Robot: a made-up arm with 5 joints. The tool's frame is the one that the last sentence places.
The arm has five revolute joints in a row. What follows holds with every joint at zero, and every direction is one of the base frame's.
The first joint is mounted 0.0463 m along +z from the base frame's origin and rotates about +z.
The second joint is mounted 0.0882 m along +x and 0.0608 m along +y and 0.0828 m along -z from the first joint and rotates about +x.
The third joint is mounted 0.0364 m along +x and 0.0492 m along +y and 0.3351 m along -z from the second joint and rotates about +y.
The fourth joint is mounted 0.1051 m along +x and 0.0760 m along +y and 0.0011 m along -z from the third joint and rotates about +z.
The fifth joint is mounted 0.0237 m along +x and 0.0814 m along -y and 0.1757 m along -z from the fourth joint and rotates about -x.
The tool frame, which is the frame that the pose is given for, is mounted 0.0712 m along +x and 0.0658 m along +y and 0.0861 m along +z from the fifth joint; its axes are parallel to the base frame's.
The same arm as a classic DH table. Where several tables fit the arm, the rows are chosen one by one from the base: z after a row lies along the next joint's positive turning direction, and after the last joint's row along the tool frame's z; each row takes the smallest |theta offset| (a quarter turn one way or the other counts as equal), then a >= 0, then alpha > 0; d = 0 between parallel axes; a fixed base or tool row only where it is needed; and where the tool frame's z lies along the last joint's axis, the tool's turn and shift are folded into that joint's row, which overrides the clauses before.
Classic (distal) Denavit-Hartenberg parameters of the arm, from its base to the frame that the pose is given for. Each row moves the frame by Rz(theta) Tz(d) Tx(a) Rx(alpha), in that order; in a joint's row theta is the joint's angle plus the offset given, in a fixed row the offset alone. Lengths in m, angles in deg.
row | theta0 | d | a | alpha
joint 1 | 90.00 | -0.0365 | 0.0608 | 90.00
joint 2 | -90.00 | 0.1246 | 0.3351 | -90.00
joint 3 | -90.00 | 0.1252 | 0.1051 | 90.00
joint 4 | -90.00 | -0.1768 | 0.0814 | 90.00
joint 5 | 0.00 | -0.0949 | -0.0658 | -90.00
tool (fixed) | 90.00 | 0.0861 | 0.0000 | 0.00

